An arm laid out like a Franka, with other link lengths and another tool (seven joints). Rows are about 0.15 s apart.
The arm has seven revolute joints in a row. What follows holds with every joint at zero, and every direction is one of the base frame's. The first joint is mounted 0.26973 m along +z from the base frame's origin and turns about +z. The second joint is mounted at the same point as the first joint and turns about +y. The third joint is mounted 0.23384 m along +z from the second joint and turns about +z. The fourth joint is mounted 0.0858 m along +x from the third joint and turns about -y. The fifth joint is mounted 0.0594 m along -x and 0.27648 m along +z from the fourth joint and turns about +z. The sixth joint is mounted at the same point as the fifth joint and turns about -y. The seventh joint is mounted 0.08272 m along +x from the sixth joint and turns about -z. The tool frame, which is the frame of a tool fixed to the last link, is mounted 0.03 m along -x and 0.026 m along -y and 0.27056 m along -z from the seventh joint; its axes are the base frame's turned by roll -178.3, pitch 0 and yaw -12.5 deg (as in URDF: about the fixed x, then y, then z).
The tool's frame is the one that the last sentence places.
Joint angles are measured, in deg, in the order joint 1, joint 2, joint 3, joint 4, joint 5, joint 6, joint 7. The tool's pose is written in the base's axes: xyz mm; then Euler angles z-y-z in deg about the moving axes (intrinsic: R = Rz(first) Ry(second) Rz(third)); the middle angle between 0 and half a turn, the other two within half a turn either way. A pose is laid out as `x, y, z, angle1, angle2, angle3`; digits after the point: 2 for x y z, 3 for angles.
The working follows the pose.
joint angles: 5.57 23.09 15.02 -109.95 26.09 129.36 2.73
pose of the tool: 403.06, 225.24, 50.29, 107.281, 152.837, -59.473
Where each joint sits with the arm in this pose, in the base's axes (m; each line is computed from the numbers above, not from the rounded line before):
joint 1: 0.0000 0.0000 0.2697
joint 2: 0.0000 0.0000 0.2697
joint 3: 0.0913 0.0089 0.4848
joint 4: 0.1650 0.0384 0.4523
joint 5: 0.3906 0.1334 0.3108
joint 6: 0.3906 0.1334 0.3108
joint 7: 0.4725 0.1388 0.3003
the tool: 0.4031 0.2252 0.0503

